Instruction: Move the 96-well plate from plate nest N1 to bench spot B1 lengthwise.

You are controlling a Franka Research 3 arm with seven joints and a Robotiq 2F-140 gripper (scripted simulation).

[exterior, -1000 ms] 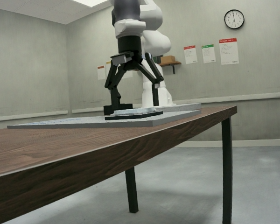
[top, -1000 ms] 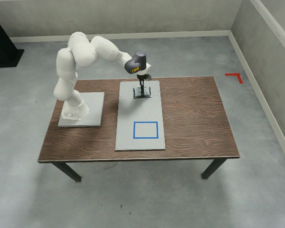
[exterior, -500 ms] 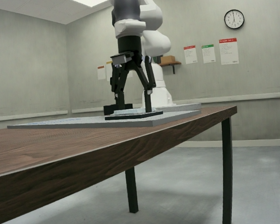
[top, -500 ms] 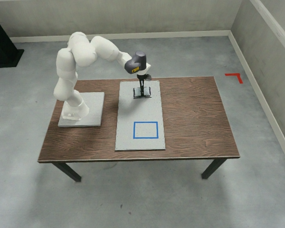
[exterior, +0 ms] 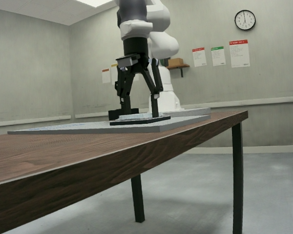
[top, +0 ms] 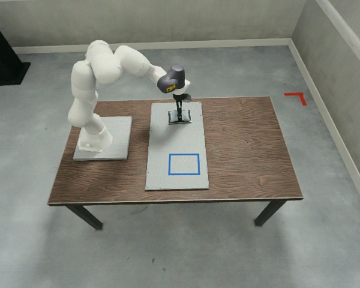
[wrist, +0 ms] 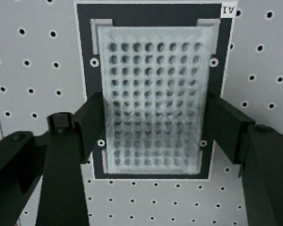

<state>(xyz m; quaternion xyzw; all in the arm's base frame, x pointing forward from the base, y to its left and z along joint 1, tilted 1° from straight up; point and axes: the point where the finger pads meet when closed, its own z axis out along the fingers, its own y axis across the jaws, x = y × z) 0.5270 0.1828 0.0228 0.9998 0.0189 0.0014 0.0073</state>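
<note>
The clear 96-well plate lies 20 mm below my hand. Also, from my hand: black plate nest: 30 mm below.
</note>
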